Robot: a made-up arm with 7 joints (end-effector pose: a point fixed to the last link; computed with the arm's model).
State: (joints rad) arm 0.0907 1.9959 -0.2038 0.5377 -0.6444 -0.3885 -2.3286
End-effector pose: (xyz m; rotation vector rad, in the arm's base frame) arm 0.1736 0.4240 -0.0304 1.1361 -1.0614 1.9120
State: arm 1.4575 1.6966 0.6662 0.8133 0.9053 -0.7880 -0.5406
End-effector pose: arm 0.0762 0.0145 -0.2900 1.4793 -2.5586 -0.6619
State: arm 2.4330 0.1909 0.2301 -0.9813 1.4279 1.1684 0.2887
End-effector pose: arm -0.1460 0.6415 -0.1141 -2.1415 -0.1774 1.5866
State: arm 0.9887 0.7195 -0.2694 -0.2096 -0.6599 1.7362 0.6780
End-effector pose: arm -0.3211 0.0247 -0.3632 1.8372 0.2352 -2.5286
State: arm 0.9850 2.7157 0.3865 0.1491 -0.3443 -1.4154 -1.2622
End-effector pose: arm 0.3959 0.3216 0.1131 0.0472 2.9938 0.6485
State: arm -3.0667 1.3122 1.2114 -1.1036 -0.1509 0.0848 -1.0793
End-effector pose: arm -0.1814 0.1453 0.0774 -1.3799 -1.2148 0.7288
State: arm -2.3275 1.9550 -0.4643 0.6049 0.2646 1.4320 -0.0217
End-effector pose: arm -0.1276 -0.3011 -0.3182 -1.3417 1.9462 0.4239
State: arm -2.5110 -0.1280 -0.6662 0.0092 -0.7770 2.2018 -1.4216
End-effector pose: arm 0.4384 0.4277 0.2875 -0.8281 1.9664 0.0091
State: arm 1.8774 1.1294 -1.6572 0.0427 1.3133 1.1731 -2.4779
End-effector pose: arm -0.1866 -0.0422 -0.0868 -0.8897 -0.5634 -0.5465
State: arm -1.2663 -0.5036 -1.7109 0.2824 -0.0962 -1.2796 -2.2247
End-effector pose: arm 0.5749 -0.1237 0.4321 -0.1278 2.4002 1.7937
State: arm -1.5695 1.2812 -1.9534 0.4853 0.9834 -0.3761 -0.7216
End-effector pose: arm 0.0105 -0.0543 -0.3191 -1.2334 2.5944 0.0832
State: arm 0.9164 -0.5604 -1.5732 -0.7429 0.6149 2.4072 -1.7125
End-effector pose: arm -0.3497 -0.2190 0.6974 -0.4984 0.0898 0.3353
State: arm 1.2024 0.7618 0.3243 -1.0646 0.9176 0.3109 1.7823
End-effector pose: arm -0.0492 0.1940 -0.3258 -1.5628 -0.1558 2.3650
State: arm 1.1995 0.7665 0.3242 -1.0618 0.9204 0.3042 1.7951
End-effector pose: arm -0.0485 0.1952 -0.3256 -1.5488 -0.1608 2.3710
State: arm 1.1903 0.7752 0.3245 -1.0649 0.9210 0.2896 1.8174
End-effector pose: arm -0.0432 0.1979 -0.3234 -1.5343 -0.1747 2.3723
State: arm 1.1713 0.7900 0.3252 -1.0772 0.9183 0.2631 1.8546
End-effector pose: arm -0.0311 0.2029 -0.3175 -1.5181 -0.2043 2.3670
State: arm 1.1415 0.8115 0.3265 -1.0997 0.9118 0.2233 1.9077
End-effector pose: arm -0.0120 0.2114 -0.3066 -1.4993 -0.2536 2.3540
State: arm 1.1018 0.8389 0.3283 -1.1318 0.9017 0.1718 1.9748
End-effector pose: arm 0.0118 0.2239 -0.2896 -1.4762 -0.3259 2.3346
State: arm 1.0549 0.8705 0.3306 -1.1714 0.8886 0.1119 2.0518
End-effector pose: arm 0.0371 0.2404 -0.2664 -1.4470 -0.4206 2.3105
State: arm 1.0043 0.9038 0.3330 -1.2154 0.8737 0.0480 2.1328
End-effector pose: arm 0.0603 0.2594 -0.2377 -1.4112 -0.5335 2.2844
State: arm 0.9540 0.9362 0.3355 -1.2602 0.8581 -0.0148 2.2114
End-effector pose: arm 0.0786 0.2789 -0.2059 -1.3703 -0.6554 2.2580
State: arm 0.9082 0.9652 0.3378 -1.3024 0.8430 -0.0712 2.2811
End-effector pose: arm 0.0913 0.2964 -0.1743 -1.3286 -0.7745 2.2329
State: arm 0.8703 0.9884 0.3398 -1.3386 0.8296 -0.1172 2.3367
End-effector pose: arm 0.0989 0.3100 -0.1466 -1.2914 -0.8777 2.2103
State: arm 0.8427 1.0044 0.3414 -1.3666 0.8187 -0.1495 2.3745
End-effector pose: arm 0.1029 0.3193 -0.1255 -1.2647 -0.9551 2.1914
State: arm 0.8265 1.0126 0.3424 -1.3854 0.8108 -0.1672 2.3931
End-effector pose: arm 0.1049 0.3243 -0.1125 -1.2525 -1.0012 2.1767
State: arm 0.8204 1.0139 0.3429 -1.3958 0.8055 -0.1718 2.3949
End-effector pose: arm 0.1060 0.3259 -0.1070 -1.2546 -1.0180 2.1662
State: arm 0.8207 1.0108 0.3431 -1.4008 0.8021 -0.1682 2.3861
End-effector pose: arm 0.1067 0.3254 -0.1063 -1.2661 -1.0159 2.1586
